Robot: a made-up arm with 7 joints.
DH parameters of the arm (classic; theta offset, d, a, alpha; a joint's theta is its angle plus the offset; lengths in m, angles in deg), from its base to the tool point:
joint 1: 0 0.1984 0 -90
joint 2: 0 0 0 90
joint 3: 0 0.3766 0.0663 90
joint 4: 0 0 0.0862 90
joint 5: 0 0.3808 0 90
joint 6: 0 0 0.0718 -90
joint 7: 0 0.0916 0 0
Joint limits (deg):
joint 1: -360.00..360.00
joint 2: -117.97..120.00
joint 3: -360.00..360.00
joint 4: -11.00..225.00
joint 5: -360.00..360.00
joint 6: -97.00..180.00
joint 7: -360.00..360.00
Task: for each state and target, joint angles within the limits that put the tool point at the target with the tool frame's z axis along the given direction. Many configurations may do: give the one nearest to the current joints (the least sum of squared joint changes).
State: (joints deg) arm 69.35 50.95 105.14 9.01 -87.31 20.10 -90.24
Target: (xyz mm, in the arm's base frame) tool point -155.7 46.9 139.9 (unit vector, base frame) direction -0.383 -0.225 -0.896
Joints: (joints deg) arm 31.50 48.05 88.65 -3.03 -100.16 22.03 -90.24
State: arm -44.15 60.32 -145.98 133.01 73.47 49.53 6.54
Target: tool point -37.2 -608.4 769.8 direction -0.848 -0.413 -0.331
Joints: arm -65.67 57.76 -136.12 138.32 63.95 79.71 6.54
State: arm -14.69 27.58 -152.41 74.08 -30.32 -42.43 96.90
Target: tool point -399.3 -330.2 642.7 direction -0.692 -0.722 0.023
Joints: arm -6.05 2.72 -145.21 79.09 -59.80 -20.30 96.90
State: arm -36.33 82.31 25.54 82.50 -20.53 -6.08 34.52
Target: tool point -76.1 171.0 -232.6 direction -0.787 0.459 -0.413
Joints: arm -8.66 117.36 16.98 32.41 -14.31 -23.84 34.52
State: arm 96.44 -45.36 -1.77 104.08 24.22 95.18 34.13
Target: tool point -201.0 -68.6 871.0 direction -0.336 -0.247 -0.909
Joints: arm 121.74 -24.26 20.53 124.84 44.72 131.02 34.13
